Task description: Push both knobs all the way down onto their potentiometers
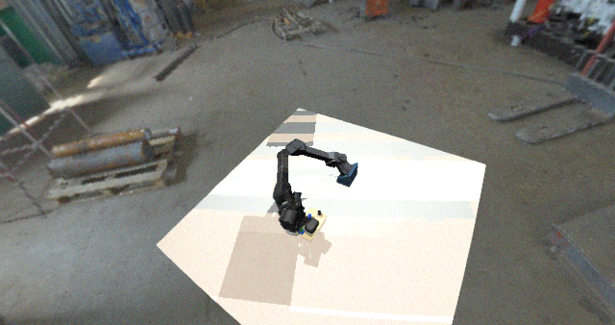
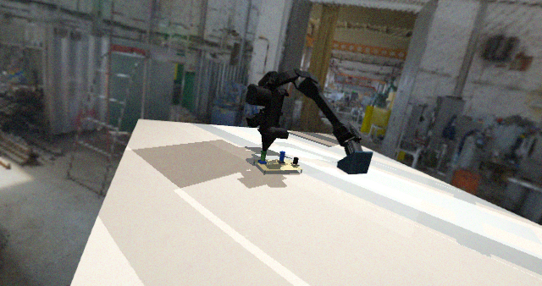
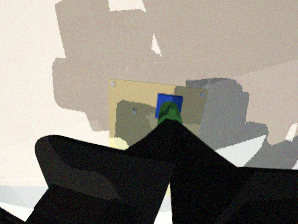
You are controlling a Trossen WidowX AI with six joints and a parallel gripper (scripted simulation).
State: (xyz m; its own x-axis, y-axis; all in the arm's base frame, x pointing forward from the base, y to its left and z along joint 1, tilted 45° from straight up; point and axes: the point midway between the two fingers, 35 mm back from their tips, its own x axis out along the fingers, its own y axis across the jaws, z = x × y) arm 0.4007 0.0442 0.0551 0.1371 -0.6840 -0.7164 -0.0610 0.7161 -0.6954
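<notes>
My gripper tip is 10 mm above the green knob. From my gripper tip the other things lie so: blue knob: 70 mm behind, 10 mm below.
</notes>
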